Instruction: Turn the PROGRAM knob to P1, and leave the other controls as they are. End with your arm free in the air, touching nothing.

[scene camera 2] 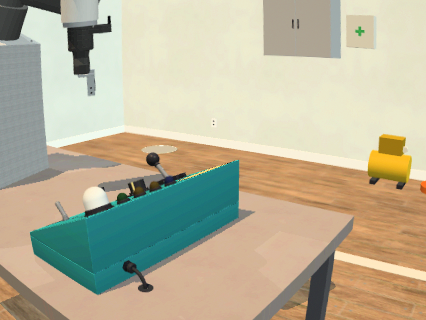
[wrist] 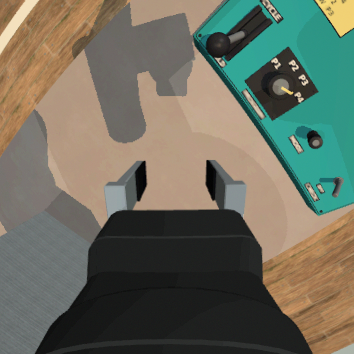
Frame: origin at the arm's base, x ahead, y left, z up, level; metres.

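Seen in the pictures: gripper, fingertip midpoint: [scene camera 2: 91, 93] [wrist: 175, 172].
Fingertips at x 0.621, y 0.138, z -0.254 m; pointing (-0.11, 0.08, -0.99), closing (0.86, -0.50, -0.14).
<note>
Pixels of each thing's top centre, then the offset from my fingertips to it. "spot": a spot on its surface instead. Level surfaces: height alone.
- PROGRAM knob, top centre: [wrist: 281, 85] dx +0.189, dy +0.014, dz -0.221 m
- black square plate, surface spot: [wrist: 273, 110] spot: dx +0.172, dy -0.023, dz -0.269 m
- lever with a black ball, top centre: [wrist: 218, 40] [scene camera 2: 152, 152] dx +0.121, dy +0.125, dz -0.181 m
- small black knob, top centre: [wrist: 316, 142] dx +0.201, dy -0.106, dz -0.212 m
- toggle switch, top centre: [scene camera 2: 60, 202] [wrist: 342, 191] dx +0.219, dy -0.225, dz -0.217 m
- white dome, surface spot: [scene camera 2: 95, 200] spot: dx +0.400, dy -0.223, dz -0.163 m
- table, surface height: dz -0.345 m
The PROGRAM knob [wrist: 279, 85] is a round dark knob with a grey top on a black square plate [wrist: 273, 110], marked P1, P2, P3 and P4, on the teal control panel [scene camera 2: 165, 220] [wrist: 260, 131]. In the wrist view its yellow pointer line points at P4. My gripper [scene camera 2: 91, 93] [wrist: 175, 172] is open and empty. It hangs high in the air above the table, off to the side of the panel, apart from the knob. In the scene view I cannot clearly make out the knob's pointer behind the panel's back wall.
A lever with a black ball [scene camera 2: 152, 159] [wrist: 218, 44] rises beside the knob. A small black knob [wrist: 315, 140] and a toggle switch [scene camera 2: 61, 211] [wrist: 337, 186] are on its other side. A white dome [scene camera 2: 95, 200] and several coloured buttons line the panel's back. The panel stands on the table [scene camera 2: 295, 225].
</note>
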